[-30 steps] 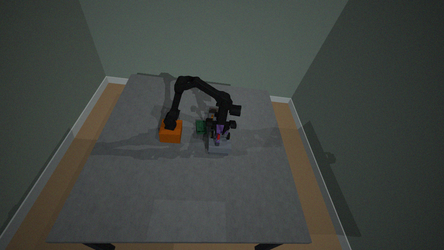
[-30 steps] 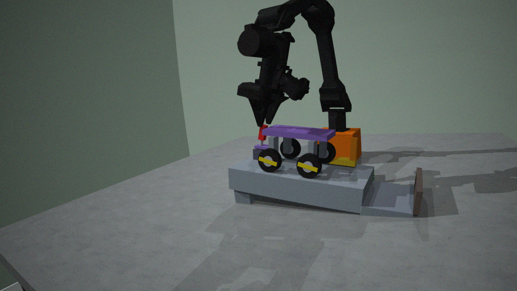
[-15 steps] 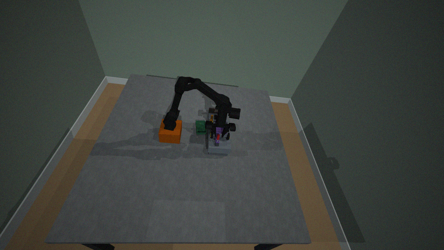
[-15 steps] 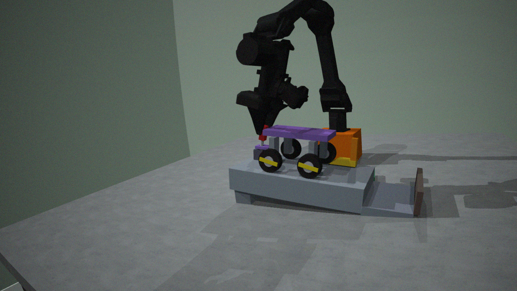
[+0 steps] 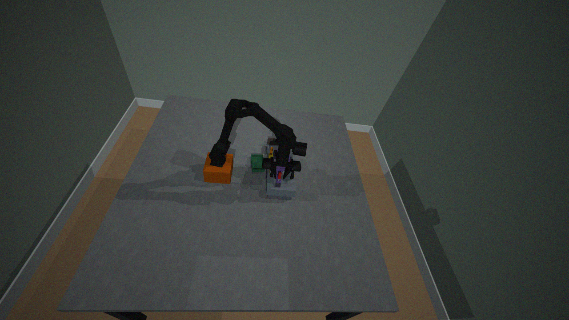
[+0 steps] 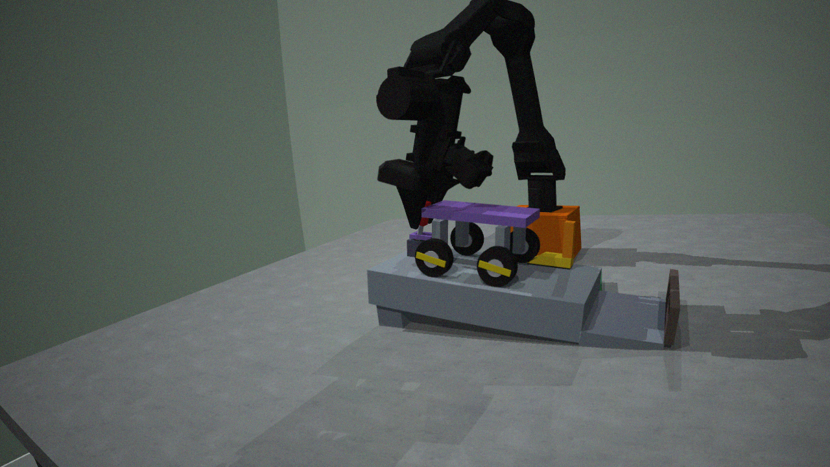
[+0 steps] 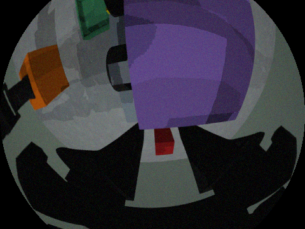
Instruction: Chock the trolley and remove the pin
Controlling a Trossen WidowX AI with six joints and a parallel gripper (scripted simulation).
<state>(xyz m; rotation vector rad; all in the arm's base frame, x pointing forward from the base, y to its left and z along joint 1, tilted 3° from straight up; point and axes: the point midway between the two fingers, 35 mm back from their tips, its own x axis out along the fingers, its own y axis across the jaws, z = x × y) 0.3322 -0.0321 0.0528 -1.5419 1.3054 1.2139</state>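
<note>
Now: the red-headed stop pin right at my gripper tip. From my gripper tip the other things lie so: trolley (10 cm to the left, 2 cm below); grey ramp (11 cm to the left, 8 cm below); yellow chock (7 cm behind, 18 cm to the left, 5 cm below).
</note>
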